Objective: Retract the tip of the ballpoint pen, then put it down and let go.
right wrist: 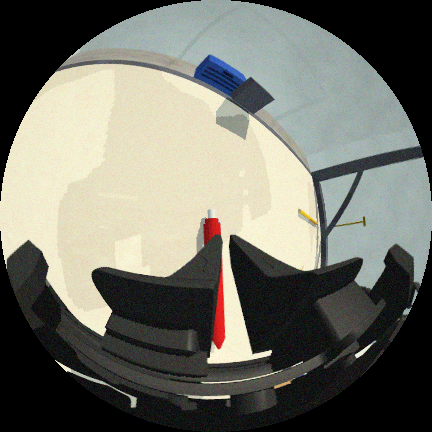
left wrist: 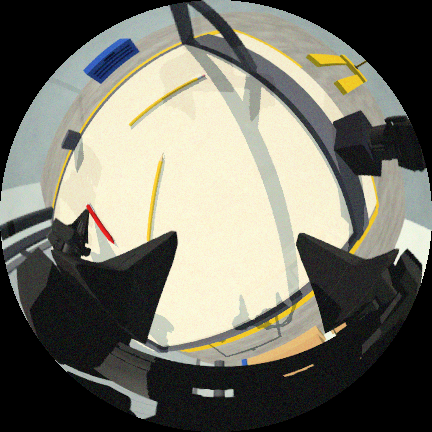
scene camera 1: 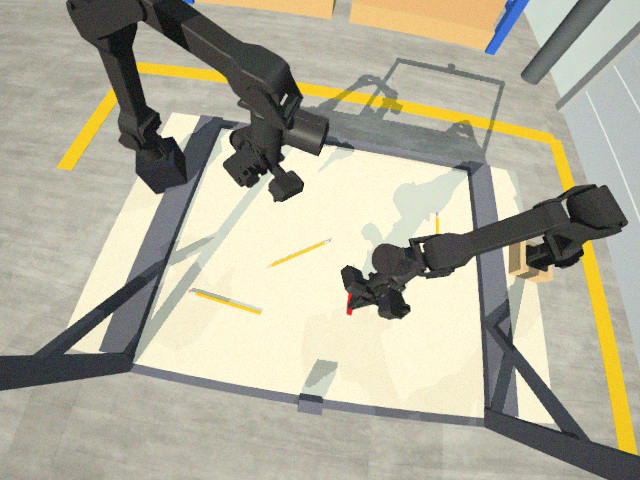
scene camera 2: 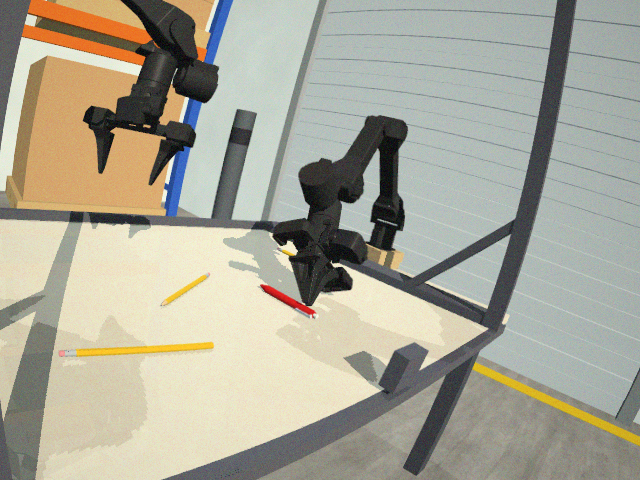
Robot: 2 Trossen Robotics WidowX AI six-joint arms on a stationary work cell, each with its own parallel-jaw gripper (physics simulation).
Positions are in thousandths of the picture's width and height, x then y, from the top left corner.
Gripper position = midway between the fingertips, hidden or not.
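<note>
Scene camera 2 shows the left gripper (scene camera 2: 195,374), open and holding nothing, together with the right gripper (scene camera 2: 480,634) and a small dark block (scene camera 2: 634,757). In scene camera 1 there are a tan block (scene camera 1: 809,555) and a dark frame (scene camera 1: 196,684), and this camera shows the left gripper (scene camera 1: 413,391) and the right gripper (scene camera 1: 546,641) as well. The left wrist view shows the left gripper (left wrist: 557,552) and also the right gripper (left wrist: 203,485). In the right wrist view a red ballpoint pen (right wrist: 506,777) can be seen, as can the right gripper (right wrist: 520,557) and the small dark block (right wrist: 580,219).
</note>
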